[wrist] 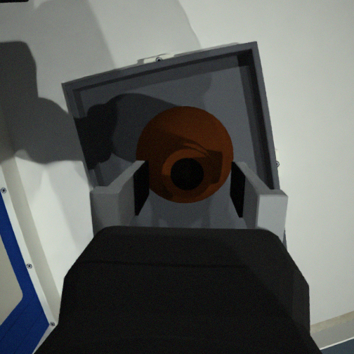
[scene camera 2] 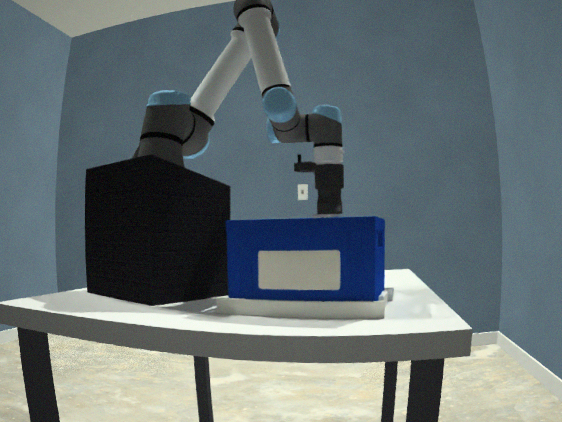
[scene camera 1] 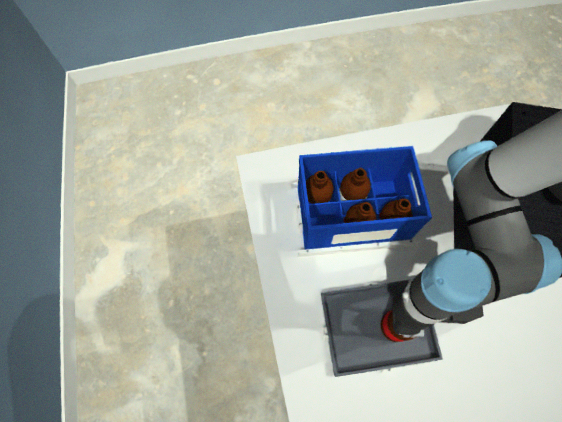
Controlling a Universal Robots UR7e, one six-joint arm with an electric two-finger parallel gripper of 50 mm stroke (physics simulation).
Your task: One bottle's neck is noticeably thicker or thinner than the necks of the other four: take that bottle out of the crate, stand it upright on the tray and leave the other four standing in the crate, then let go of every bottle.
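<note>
A brown bottle with a red band stands upright on the grey tray, near its right end in scene camera 1. My gripper is open, one finger on each side of that bottle's neck, with a gap on both sides. Four brown bottles stand in the blue crate: back left, back middle, front middle and front right. Their lower parts are hidden. The fingertips are hidden in both scene views.
The crate stands close beside the tray, on the same white table. The arm's black pedestal stands beside the crate in scene camera 2. The crate walls rise above the table, and the tray has a low raised rim.
</note>
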